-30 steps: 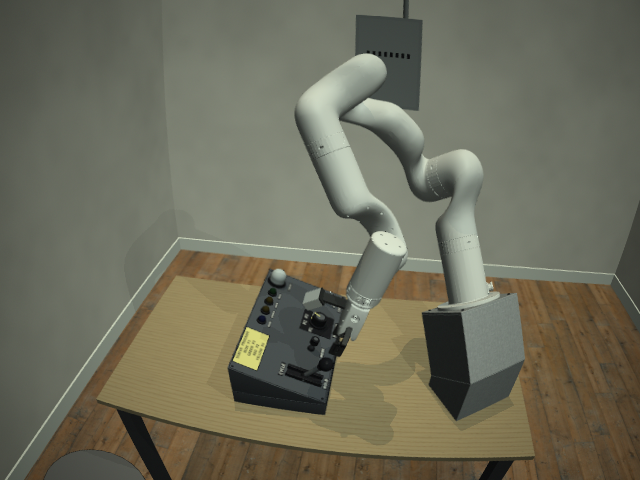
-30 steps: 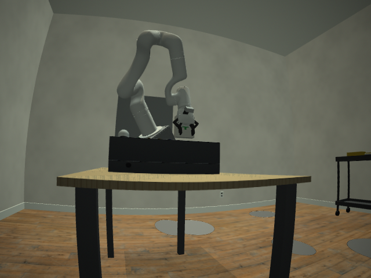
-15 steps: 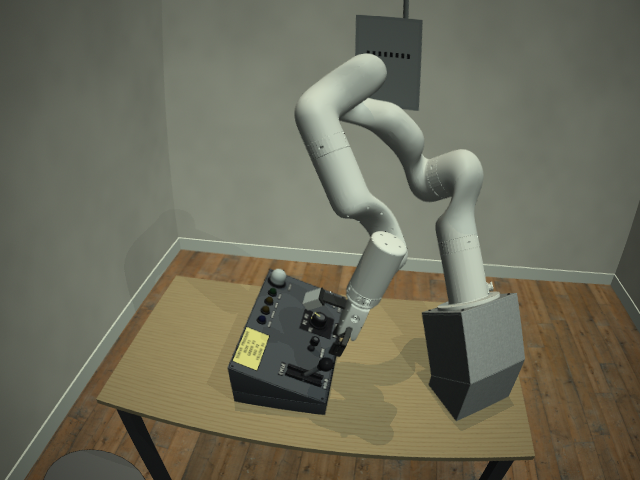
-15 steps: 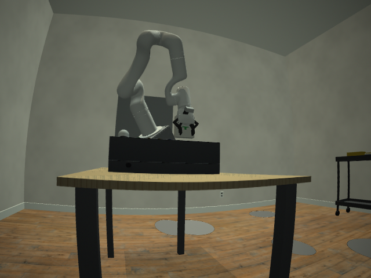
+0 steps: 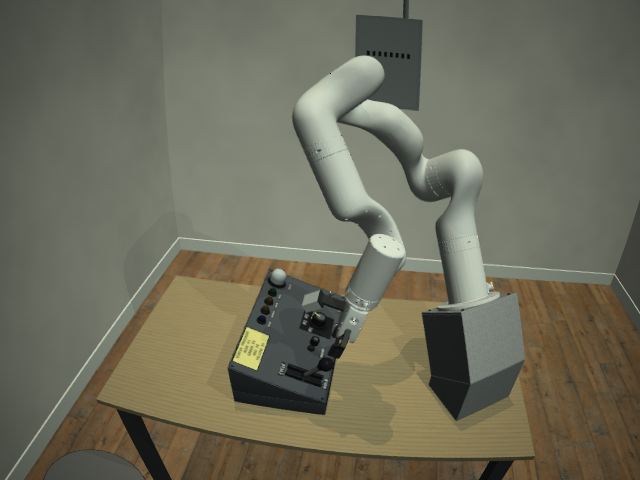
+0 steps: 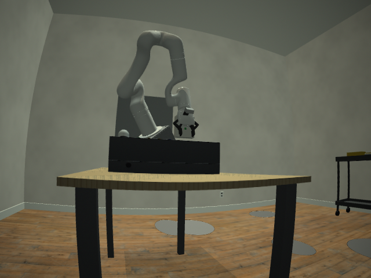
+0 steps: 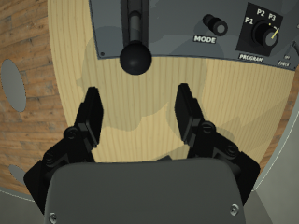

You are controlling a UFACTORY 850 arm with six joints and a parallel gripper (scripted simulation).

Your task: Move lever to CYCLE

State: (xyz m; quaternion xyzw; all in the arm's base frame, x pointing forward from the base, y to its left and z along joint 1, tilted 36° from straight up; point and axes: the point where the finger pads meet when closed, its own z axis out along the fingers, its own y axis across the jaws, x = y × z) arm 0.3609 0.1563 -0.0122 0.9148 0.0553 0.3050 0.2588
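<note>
My hand is 6 cm short of the black ball-topped lever and 11 cm above it. Also, from my hand: rotary selector (8 cm ahead, 25 cm to the right, 12 cm below); dark console (10 cm ahead, 18 cm to the right, 14 cm below); mode toggle (7 cm ahead, 12 cm to the right, 12 cm below).
</note>
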